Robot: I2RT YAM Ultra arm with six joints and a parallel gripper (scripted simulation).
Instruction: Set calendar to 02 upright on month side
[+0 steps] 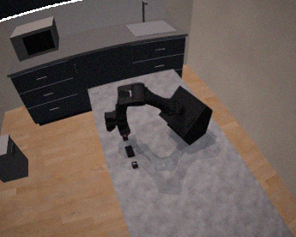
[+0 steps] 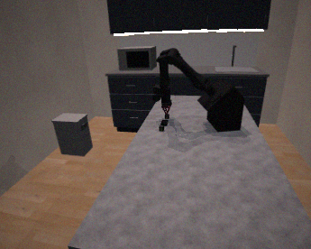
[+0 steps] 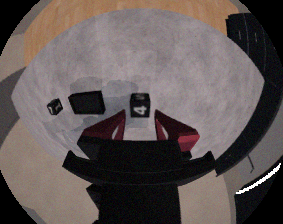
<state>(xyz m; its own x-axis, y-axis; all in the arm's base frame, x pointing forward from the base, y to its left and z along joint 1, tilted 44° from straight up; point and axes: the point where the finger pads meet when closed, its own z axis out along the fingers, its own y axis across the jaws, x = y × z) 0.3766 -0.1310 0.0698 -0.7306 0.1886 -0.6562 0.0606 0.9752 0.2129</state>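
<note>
Now: the dark calendar cube 3 cm below my hand. From my hand the other things lie so: dark tray (1 cm ahead, 11 cm to the left, 4 cm below).
</note>
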